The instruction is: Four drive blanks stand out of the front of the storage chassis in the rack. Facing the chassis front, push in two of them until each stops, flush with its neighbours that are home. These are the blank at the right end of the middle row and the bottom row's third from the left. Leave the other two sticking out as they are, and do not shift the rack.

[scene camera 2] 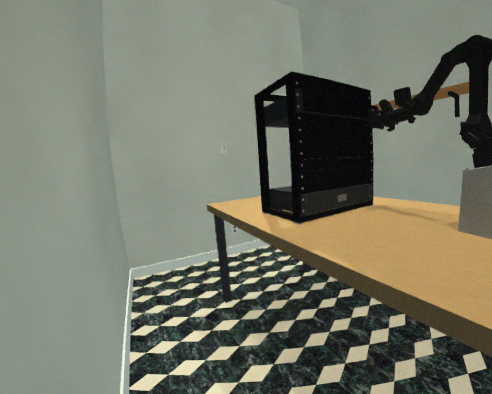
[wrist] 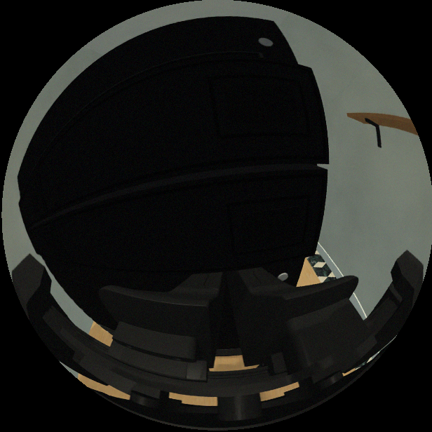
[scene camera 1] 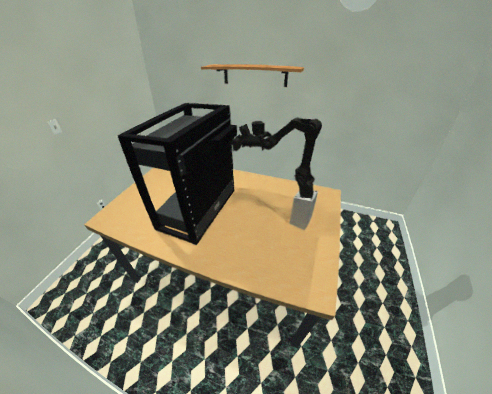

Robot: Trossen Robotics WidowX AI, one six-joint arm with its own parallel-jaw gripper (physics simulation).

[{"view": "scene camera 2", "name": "black rack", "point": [326, 119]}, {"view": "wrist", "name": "my gripper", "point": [224, 250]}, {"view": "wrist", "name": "black rack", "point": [192, 148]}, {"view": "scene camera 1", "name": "black rack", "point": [196, 150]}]
